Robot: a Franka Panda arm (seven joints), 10 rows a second.
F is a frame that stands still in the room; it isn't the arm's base.
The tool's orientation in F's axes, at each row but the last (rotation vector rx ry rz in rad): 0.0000, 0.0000, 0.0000; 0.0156, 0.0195, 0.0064; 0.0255, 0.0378, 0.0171; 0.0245, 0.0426, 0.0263; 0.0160, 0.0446, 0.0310; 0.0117, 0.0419, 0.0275; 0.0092, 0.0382, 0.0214
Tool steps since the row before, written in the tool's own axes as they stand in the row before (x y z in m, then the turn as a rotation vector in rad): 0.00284, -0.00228, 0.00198, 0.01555, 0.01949, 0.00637; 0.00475, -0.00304, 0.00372, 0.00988, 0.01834, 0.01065; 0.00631, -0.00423, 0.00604, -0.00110, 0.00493, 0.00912; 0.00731, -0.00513, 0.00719, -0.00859, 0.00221, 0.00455; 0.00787, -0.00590, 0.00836, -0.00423, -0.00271, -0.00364; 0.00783, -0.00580, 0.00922, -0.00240, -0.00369, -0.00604; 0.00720, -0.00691, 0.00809, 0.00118, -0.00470, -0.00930
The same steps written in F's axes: 0.00284, -0.00228, 0.00198, 0.01555, 0.01949, 0.00637; 0.00484, -0.00307, 0.00358, 0.00997, 0.01824, 0.01074; 0.00660, -0.00427, 0.00569, -0.00083, 0.00468, 0.00928; 0.00774, -0.00510, 0.00674, -0.00844, 0.00187, 0.00496; 0.00841, -0.00578, 0.00790, -0.00430, -0.00279, -0.00349; 0.00837, -0.00568, 0.00881, -0.00255, -0.00369, -0.00598; 0.00765, -0.00682, 0.00774, 0.00092, -0.00459, -0.00938
